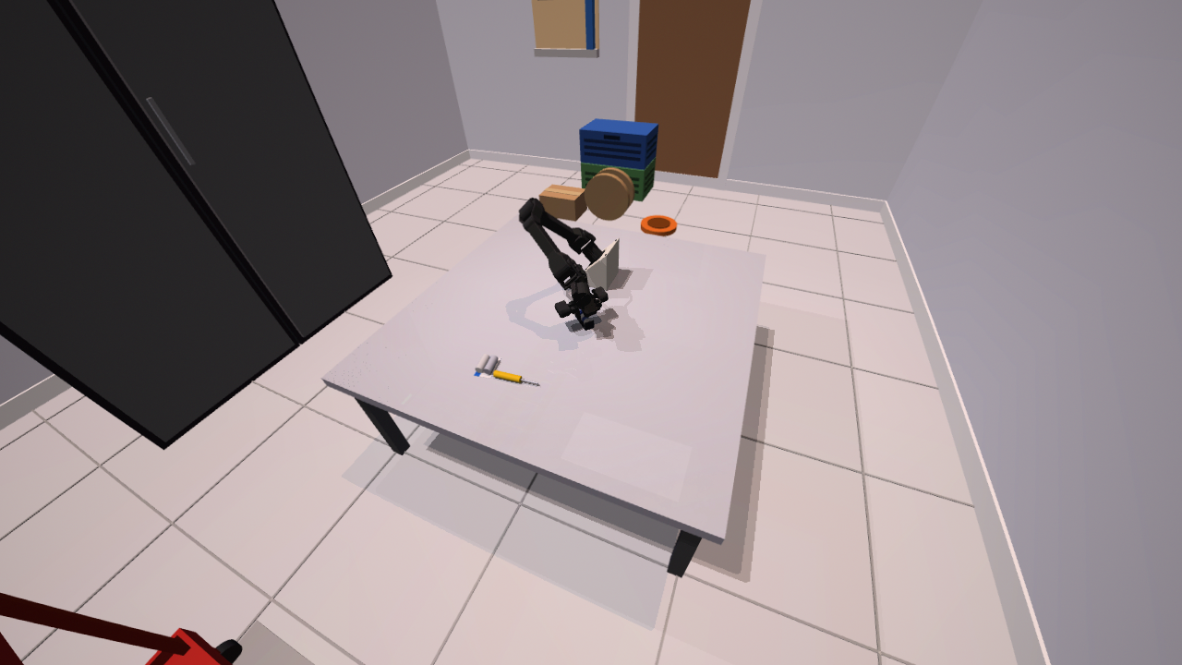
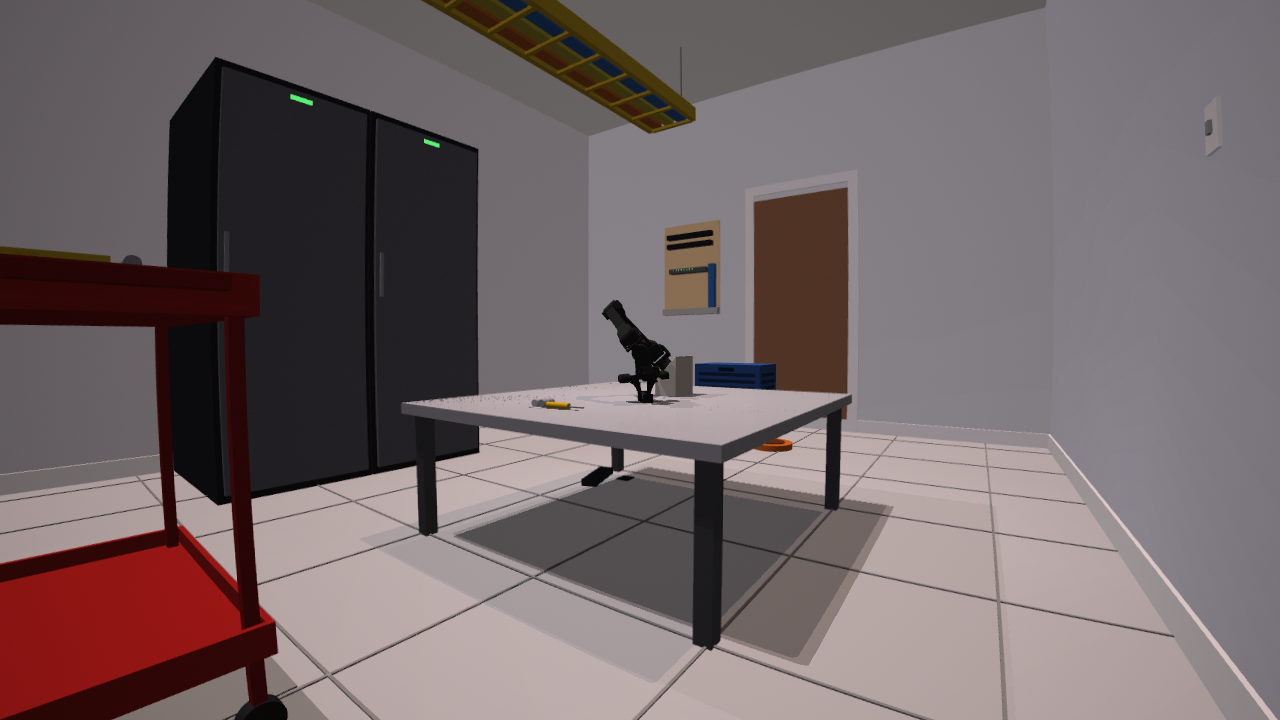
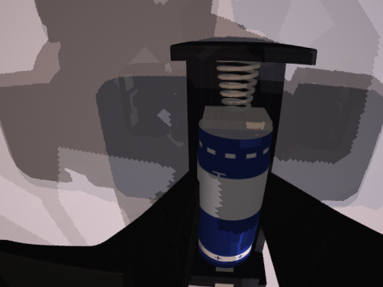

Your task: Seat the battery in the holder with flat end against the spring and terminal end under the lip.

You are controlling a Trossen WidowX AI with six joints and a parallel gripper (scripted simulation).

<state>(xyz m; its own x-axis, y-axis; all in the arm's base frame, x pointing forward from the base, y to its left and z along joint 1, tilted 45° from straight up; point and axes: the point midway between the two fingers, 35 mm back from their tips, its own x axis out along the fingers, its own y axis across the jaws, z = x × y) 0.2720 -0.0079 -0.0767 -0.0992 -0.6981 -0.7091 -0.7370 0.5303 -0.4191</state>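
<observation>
Now: gripper tip 1 cm below the grey battery. Round my gripper tip: yellow-handled screwdriver 35 cm ahead, 8 cm to the right.
</observation>
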